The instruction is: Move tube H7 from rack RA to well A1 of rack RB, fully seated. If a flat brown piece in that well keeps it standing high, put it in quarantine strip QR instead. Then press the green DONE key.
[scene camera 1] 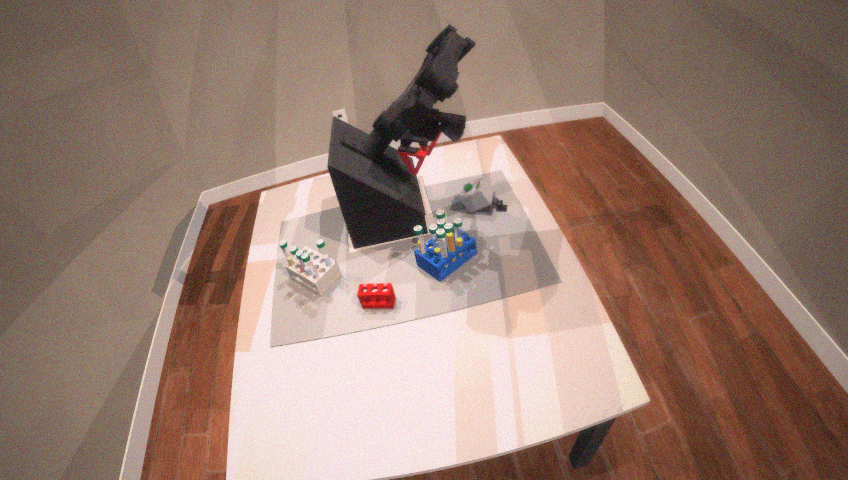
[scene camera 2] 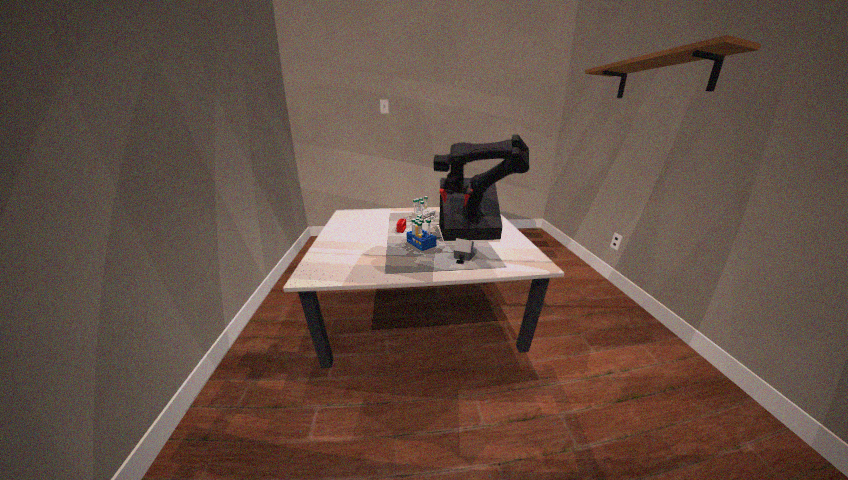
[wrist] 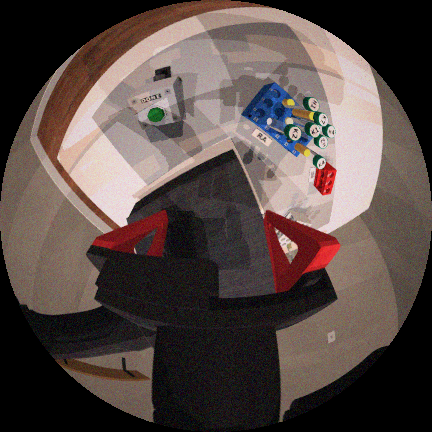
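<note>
Green-capped tube H7 stands upright in white rack RB, apart from the several other tubes there. Its label and seating depth are too small to judge. Rack RB is largely hidden in the wrist view. Blue rack RA holds several capped tubes. Red quarantine strip QR shows no tube. The green DONE key sits on its grey box. My gripper is open and empty, high beside the arm's black base, away from the racks and key.
The arm's black base block stands between rack RB and the DONE box. Tall tubes rise above rack RA between the DONE box and strip QR. A wall shelf is at the right in scene camera 2.
</note>
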